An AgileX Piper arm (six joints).
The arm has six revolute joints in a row. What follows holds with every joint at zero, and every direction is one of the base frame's. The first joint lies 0.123 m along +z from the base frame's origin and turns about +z. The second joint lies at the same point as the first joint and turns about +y. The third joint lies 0.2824 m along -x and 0.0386 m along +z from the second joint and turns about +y. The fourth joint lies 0.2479 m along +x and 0.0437 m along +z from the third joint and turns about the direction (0.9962, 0, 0.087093). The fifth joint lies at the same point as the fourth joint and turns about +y. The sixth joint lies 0.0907 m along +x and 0.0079 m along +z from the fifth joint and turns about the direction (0.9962, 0, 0.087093). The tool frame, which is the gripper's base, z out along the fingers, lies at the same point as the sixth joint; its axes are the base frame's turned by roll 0, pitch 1.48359 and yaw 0 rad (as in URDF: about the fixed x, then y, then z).
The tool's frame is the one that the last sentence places.
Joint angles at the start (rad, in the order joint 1, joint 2, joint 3, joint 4, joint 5, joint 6):
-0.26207, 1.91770, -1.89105, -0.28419, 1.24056, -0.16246
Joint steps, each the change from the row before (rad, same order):
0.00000, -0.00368, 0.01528, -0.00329, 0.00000, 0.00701
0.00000, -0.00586, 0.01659, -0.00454, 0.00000, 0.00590
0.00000, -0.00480, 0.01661, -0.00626, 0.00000, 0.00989
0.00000, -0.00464, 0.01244, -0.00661, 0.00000, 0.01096
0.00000, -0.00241, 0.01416, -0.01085, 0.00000, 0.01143
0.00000, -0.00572, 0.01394, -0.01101, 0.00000, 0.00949
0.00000, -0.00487, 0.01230, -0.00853, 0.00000, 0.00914
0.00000, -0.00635, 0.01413, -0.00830, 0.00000, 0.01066
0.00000, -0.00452, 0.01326, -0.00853, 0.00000, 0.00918
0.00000, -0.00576, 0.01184, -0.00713, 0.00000, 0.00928
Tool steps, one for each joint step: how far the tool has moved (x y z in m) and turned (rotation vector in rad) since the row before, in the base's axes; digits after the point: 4 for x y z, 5 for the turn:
-0.0015, 0.0001, -0.0027, 0.00188, 0.00957, -0.00641
-0.0020, 0.0002, -0.0022, 0.00006, 0.00944, -0.00546
-0.0019, 0.0000, -0.0026, -0.00031, 0.00949, -0.00905
-0.0017, -0.0001, -0.0014, -0.00151, 0.00529, -0.00997
-0.0015, -0.0005, -0.0027, -0.00458, 0.00998, -0.01039
-0.0021, -0.0004, -0.0013, -0.00624, 0.00725, -0.00854
-0.0018, -0.0002, -0.0012, -0.00422, 0.00591, -0.00815
-0.0022, -0.0001, -0.0012, -0.00365, 0.00556, -0.00945
-0.0018, -0.0002, -0.0016, -0.00403, 0.00707, -0.00805
-0.0020, -0.0001, -0.0008, -0.00342, 0.00405, -0.00811

